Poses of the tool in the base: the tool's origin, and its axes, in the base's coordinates. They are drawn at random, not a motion.
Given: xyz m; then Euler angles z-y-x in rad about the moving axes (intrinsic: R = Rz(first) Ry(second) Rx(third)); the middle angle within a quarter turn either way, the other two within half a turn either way.
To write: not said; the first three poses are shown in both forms.
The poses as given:
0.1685, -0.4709, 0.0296, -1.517, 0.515, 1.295
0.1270, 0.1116, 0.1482, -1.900, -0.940, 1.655
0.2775, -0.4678, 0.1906, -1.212, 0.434, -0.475
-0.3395, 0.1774, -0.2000, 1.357, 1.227, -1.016
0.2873, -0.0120, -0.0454, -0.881, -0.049, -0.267
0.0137, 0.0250, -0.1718, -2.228, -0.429, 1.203
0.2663, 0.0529, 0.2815, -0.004, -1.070, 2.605
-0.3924, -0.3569, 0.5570, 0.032, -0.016, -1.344
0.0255, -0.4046, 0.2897, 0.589, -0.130, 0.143
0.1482, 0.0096, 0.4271, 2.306, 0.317, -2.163
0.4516, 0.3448, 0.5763, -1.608, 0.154, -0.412
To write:
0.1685, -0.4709, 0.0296, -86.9, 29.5, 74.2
0.1270, 0.1116, 0.1482, -108.9, -53.9, 94.8
0.2775, -0.4678, 0.1906, -69.4, 24.9, -27.2
-0.3395, 0.1774, -0.2000, 77.8, 70.3, -58.2
0.2873, -0.0120, -0.0454, -50.5, -2.8, -15.3
0.0137, 0.0250, -0.1718, -127.7, -24.6, 68.9
0.2663, 0.0529, 0.2815, -0.2, -61.3, 149.3
-0.3924, -0.3569, 0.5570, 1.8, -0.9, -77.0
0.0255, -0.4046, 0.2897, 33.7, -7.4, 8.2
0.1482, 0.0096, 0.4271, 132.1, 18.2, -123.9
0.4516, 0.3448, 0.5763, -92.1, 8.8, -23.6

